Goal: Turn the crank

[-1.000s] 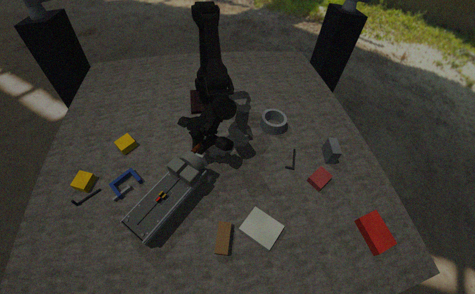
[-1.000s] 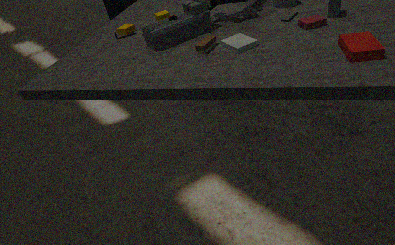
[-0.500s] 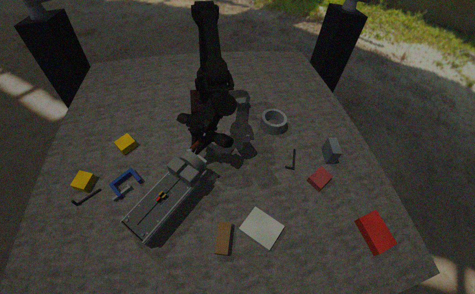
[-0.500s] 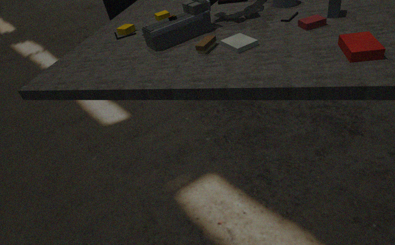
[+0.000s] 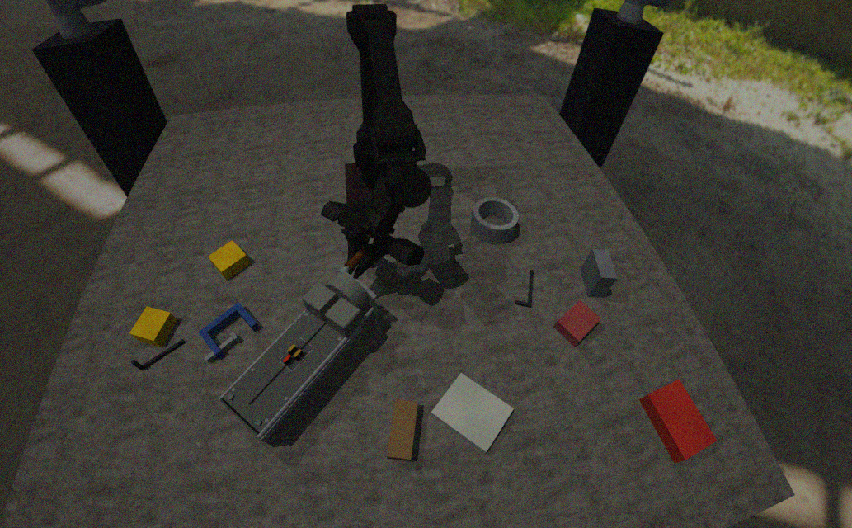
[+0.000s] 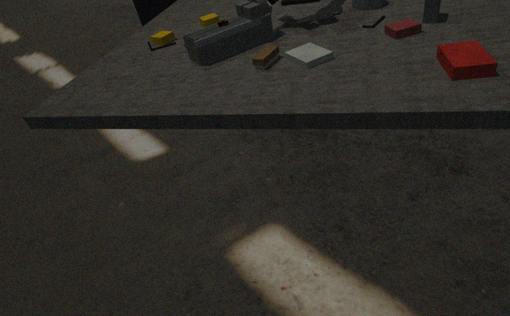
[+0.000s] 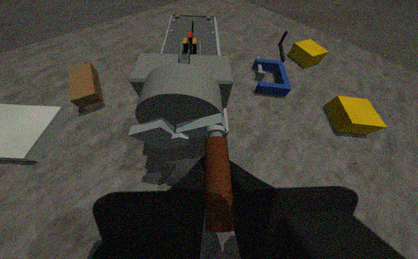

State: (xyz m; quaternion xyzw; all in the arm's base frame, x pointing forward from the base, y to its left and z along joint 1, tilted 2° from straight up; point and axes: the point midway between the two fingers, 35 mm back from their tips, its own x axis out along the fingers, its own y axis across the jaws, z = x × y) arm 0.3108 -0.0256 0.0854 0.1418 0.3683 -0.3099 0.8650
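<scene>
My gripper tip is now 160 mm short of the red pointer, 90 mm to the left of it and 10 mm below it. The rest, counted from my gripper tip: white plate 230 mm ahead, 180 mm to the left, 60 mm below; brown crank handle 10 mm behind, 10 mm to the left, 30 mm above; brown block 250 mm ahead, 70 mm to the left, 60 mm below.
</scene>
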